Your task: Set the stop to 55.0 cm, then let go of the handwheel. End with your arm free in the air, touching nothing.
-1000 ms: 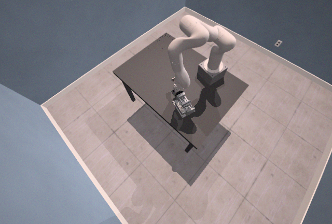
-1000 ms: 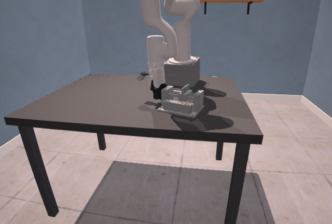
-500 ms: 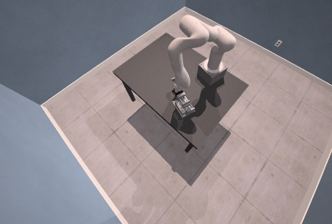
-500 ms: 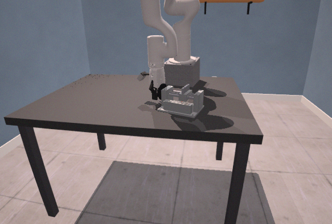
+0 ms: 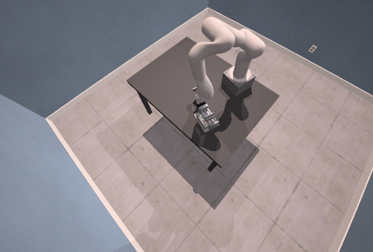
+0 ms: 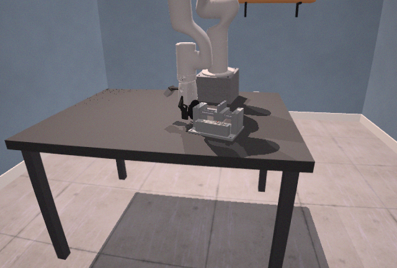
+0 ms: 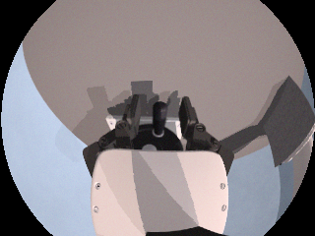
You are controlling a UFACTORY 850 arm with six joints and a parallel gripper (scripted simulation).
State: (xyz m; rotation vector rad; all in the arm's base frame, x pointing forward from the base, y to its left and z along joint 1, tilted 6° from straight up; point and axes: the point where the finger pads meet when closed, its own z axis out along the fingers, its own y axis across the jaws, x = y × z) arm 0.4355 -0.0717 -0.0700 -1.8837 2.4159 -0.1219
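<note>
The dark handle lies 1 cm to the left of my hand. Round my hand: black handwheel 2 cm to the left, 1 cm ahead, 1 cm above; then grey stop fixture 16 cm to the left, 7 cm ahead, 4 cm above.
</note>
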